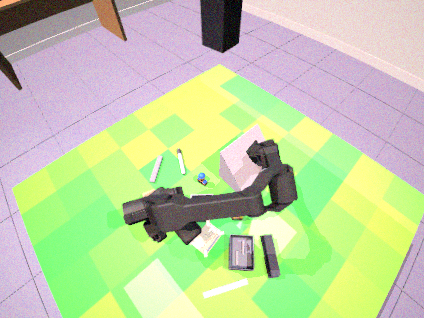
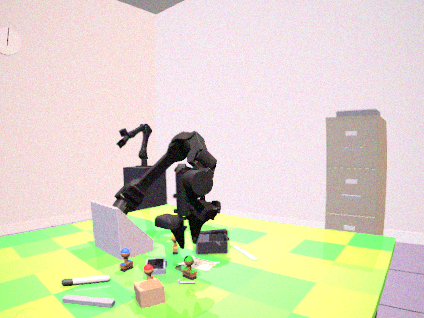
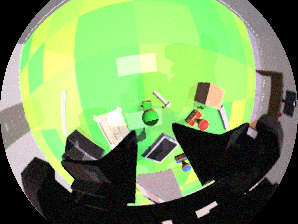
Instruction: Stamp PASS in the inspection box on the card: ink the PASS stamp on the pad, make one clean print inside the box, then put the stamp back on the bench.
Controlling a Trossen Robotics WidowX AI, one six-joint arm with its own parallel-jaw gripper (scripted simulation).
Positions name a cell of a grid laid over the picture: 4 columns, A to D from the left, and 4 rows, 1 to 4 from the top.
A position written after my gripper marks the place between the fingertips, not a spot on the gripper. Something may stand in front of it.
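My gripper (image 2: B4) is visible in image 3 too, my gripper (image 3: C3). A white card (image 3: B3) is in sight as well.
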